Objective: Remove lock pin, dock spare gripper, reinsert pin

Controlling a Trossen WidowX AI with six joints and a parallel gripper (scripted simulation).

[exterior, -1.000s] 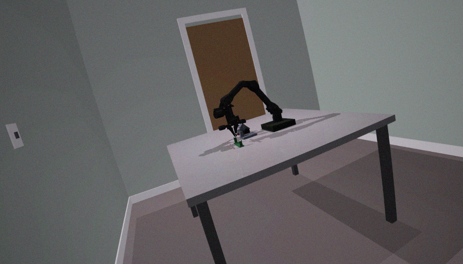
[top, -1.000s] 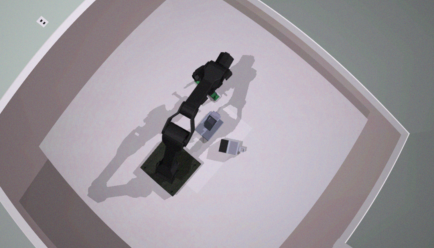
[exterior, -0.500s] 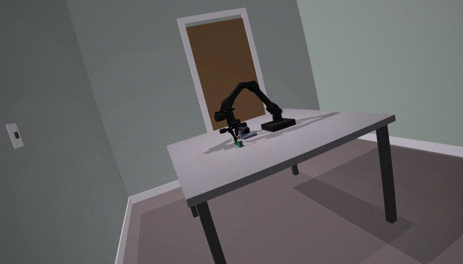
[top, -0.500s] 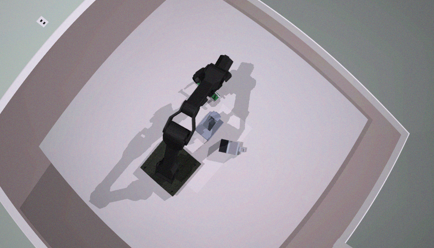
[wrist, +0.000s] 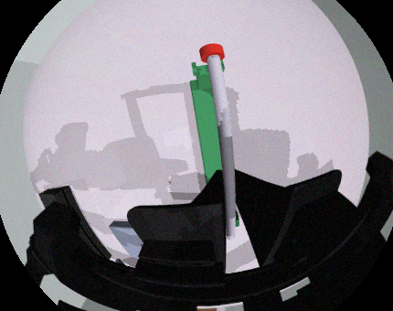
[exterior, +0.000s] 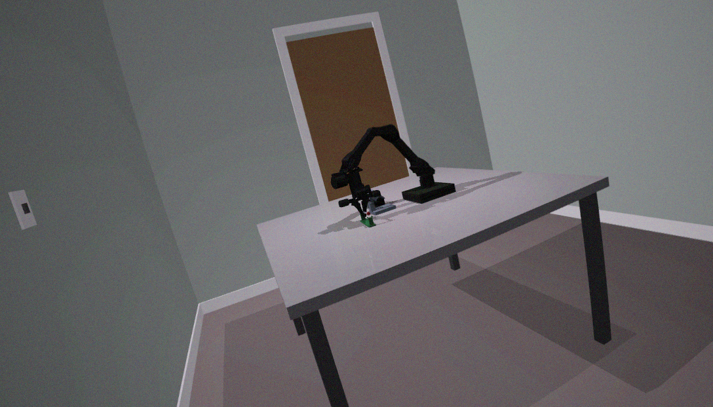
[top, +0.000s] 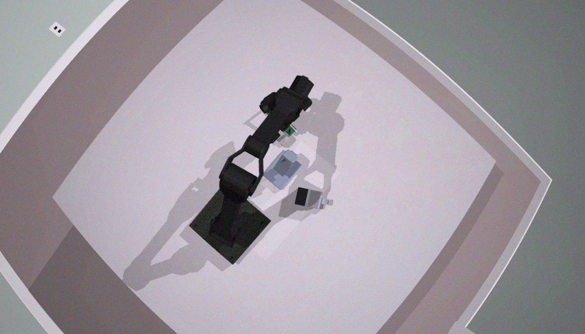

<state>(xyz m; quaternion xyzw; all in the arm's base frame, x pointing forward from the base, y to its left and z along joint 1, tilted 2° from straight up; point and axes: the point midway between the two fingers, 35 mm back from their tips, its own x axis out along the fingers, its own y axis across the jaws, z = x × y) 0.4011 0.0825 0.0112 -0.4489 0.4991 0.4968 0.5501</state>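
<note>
My gripper tip is 20 mm to the right of the green cradle. Also, from my gripper tip: mount 110 mm behind, 100 mm to the right, 30 mm above; then spare gripper 150 mm behind, 240 mm to the right.
</note>
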